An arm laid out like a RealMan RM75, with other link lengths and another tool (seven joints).
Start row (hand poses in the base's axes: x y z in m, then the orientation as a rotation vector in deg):
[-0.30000 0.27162 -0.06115 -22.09 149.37 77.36]
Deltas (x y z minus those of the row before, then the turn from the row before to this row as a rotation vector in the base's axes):
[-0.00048 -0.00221 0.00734 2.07 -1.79 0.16]
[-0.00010 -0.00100 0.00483 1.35 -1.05 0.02]
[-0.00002 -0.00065 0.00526 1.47 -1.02 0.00]
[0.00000 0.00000 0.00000 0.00 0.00 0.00]
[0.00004 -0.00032 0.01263 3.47 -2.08 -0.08]
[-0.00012 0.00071 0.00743 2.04 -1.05 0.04]
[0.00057 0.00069 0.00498 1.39 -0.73 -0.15]
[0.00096 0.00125 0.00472 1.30 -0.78 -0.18]
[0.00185 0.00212 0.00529 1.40 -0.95 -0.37]
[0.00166 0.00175 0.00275 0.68 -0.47 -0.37]
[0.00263 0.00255 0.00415 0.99 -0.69 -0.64]
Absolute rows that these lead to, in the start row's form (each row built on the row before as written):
[-0.30048 0.26941 -0.05381 -23.02 146.34 79.00]
[-0.30058 0.26841 -0.04898 -23.43 144.44 80.07]
[-0.30060 0.26776 -0.04372 -23.76 142.45 81.26]
[-0.30060 0.26776 -0.04372 -23.76 142.45 81.26]
[-0.30056 0.26744 -0.03109 -24.22 137.97 84.12]
[-0.30068 0.26815 -0.02366 -24.47 135.45 85.86]
[-0.30011 0.26884 -0.01868 -24.42 133.69 86.93]
[-0.29915 0.27009 -0.01396 -24.39 131.96 87.84]
[-0.29730 0.27221 -0.00867 -24.21 129.99 88.65]
[-0.29564 0.27396 -0.00592 -23.90 129.00 88.94]
[-0.29301 0.27651 -0.00177 -23.34 127.54 89.29]

